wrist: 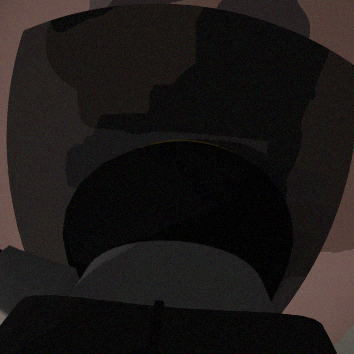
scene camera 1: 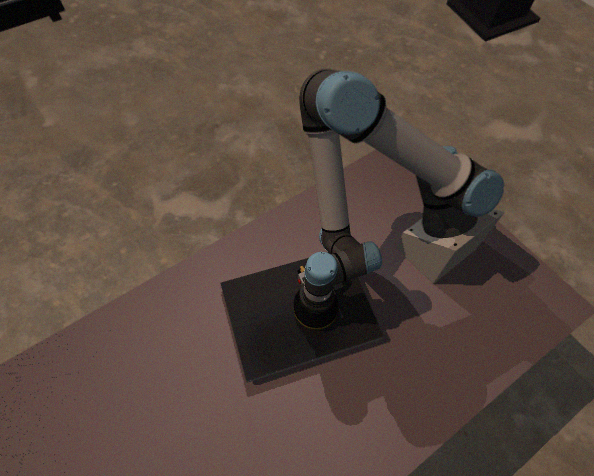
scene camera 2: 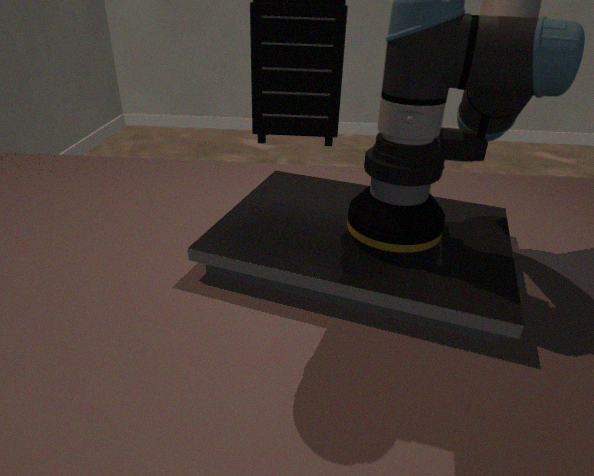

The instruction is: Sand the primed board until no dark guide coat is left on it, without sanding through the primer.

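Where they show: arm's base, origin of its link: (scene camera 1: 449, 222).
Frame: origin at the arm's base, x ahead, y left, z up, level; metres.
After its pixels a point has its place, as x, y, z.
Observation:
The board (scene camera 1: 265, 325) @[0.604, 0.010, -0.115] (scene camera 2: 280, 230) @[0.609, 0.051, -0.115] (wrist: 30, 150) @[0.393, -0.089, -0.114] lies flat, raised a little above the table, and its top looks dark nearly all over. My sander (scene camera 1: 316, 310) (scene camera 2: 396, 220) (wrist: 180, 200), black with a yellow ring, is upright over the board's right-of-middle part in the second scene view. Its pad is on the top or very close to it; the contact is too dark to tell. In the wrist view a slightly greyer band (wrist: 150, 137) @[0.391, 0.013, -0.115] shows beside the sander; whether it is bare primer or light cannot be told. The surface under the pad is hidden. No gripper fingers are fitted.
The arm's base stands on a pale block (scene camera 1: 430, 255) @[0.088, 0.051, -0.047] on the reddish table (scene camera 1: 165, 400) @[0.925, 0.067, -0.158] (scene camera 2: 125, 350) @[0.725, 0.272, -0.158]. Arm shadows cross the board and table. A black drawer cabinet (scene camera 2: 299, 80) stands on the floor by the far wall. Another dark object (scene camera 1: 495, 15) stands on the floor.

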